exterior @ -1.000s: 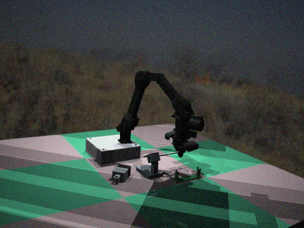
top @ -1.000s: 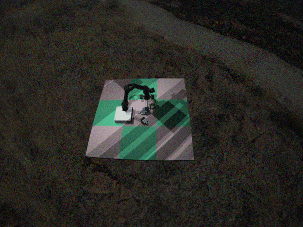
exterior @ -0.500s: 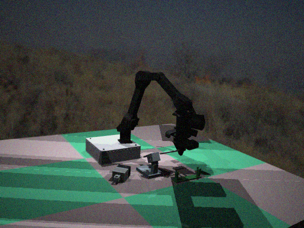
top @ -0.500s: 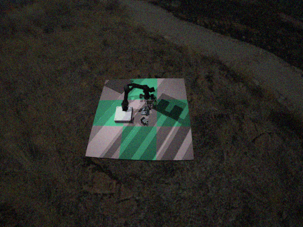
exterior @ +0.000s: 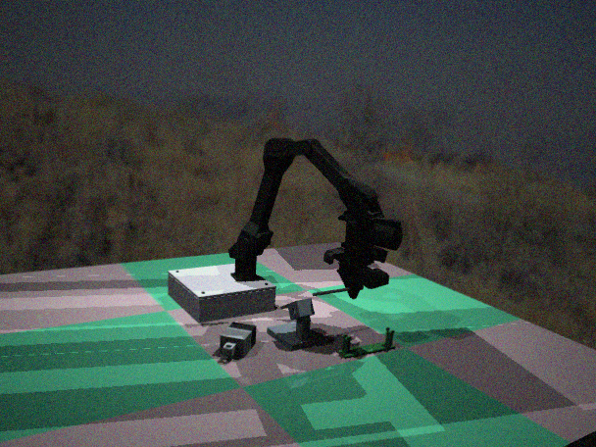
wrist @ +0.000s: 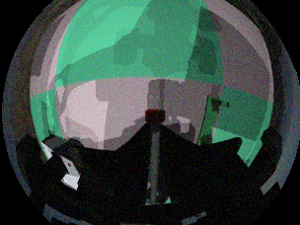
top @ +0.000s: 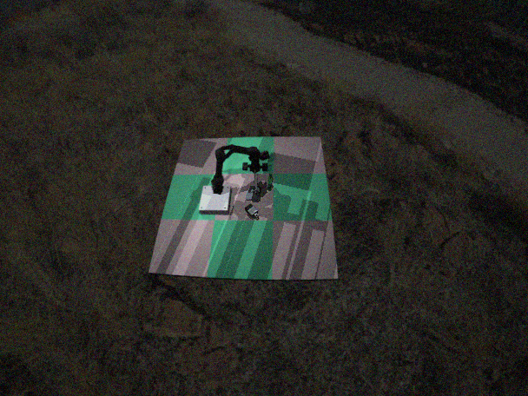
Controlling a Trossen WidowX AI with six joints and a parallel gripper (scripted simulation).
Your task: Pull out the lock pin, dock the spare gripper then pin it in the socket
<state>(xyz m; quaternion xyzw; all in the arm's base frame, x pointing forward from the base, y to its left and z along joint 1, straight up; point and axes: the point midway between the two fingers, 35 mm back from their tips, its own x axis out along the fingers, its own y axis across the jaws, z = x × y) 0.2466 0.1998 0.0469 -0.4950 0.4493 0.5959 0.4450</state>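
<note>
Right now my gripper tip is 12 cm short of the green cradle, 6 cm above it and 2 cm to the left of it. Also, from my gripper tip: spare gripper: 31 cm to the right, 6 cm below, 5 cm ahead; mount socket: 16 cm to the right, 3 cm below, 3 cm ahead.
</note>
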